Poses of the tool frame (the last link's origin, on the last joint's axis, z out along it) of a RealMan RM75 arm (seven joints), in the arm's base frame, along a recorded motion.
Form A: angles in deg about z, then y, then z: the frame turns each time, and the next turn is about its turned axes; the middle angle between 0 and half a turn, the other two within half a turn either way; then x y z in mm.
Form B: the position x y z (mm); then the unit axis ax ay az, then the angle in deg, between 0 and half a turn. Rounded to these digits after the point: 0 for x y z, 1 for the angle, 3 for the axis.
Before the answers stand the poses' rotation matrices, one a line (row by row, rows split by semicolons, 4 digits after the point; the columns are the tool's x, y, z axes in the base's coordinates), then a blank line. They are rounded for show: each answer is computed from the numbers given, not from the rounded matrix.
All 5 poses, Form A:
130.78, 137.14, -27.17, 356, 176, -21
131.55, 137.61, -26.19, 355, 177, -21
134.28, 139.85, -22.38, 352, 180, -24
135.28, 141.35, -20.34, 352, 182, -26
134.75, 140.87, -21.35, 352, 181, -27
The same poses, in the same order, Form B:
0.7717 -0.4550 -0.4443; -0.1956 -0.8345 0.5151; -0.6052 -0.3106 -0.7330
0.7699 -0.4553 -0.4472; -0.2033 -0.8391 0.5045; -0.6050 -0.2975 -0.7386
0.7660 -0.4588 -0.4502; -0.2402 -0.8539 0.4616; -0.5962 -0.2455 -0.7644
0.7649 -0.4669 -0.4438; -0.2683 -0.8573 0.4395; -0.5856 -0.2171 -0.7810
0.7672 -0.4626 -0.4443; -0.2568 -0.8563 0.4482; -0.5878 -0.2298 -0.7757

356, 176, -21, -0.938, 0.183, 0.295, 153.9
355, 177, -21, -0.938, 0.184, 0.295, 154.7
352, 180, -24, -0.937, 0.194, 0.290, 157.8
352, 182, -26, -0.937, 0.202, 0.284, 159.5
352, 181, -27, -0.938, 0.198, 0.285, 158.8

